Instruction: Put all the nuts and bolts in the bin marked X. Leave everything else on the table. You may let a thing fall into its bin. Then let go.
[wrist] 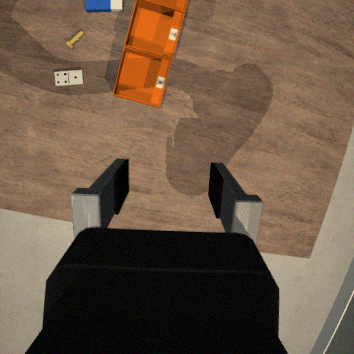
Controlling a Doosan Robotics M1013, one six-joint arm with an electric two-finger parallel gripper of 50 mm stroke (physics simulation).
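Frame: origin at the arm's base, x left, y back, z up, level; metres.
Seen in the pictures: gripper, between the fingertips: (168, 177).
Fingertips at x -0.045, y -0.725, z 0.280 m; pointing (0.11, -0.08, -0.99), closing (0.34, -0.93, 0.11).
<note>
A point is followed by its place in that frame.
A yellow bolt (75, 39) {x 0.069, y -0.534, z -0.072 m} lies on the table at the upper left of the wrist view. The orange bin marked X (139, 76) {x 0.052, y -0.665, z -0.073 m} is the lowest compartment of an orange row of bins; its inside, as far as it shows, holds no nut or bolt, and its label (160, 82) {x 0.053, y -0.704, z -0.045 m} is on the right side. My gripper (168, 177) {x -0.045, y -0.725, z 0.280 m} is open and empty, high above the table, below the bin in the view. No nut shows in this view.
A white domino (68, 77) {x 0.002, y -0.546, z -0.073 m} lies left of the bin. A blue and white block (103, 5) {x 0.143, y -0.559, z -0.067 m} is at the top edge. Another orange compartment (152, 30) {x 0.138, y -0.655, z -0.073 m} adjoins the X bin. The wooden table's (300, 200) {x -0.049, y -1.086, z -0.080 m} edges show at right and below, with grey floor beyond.
</note>
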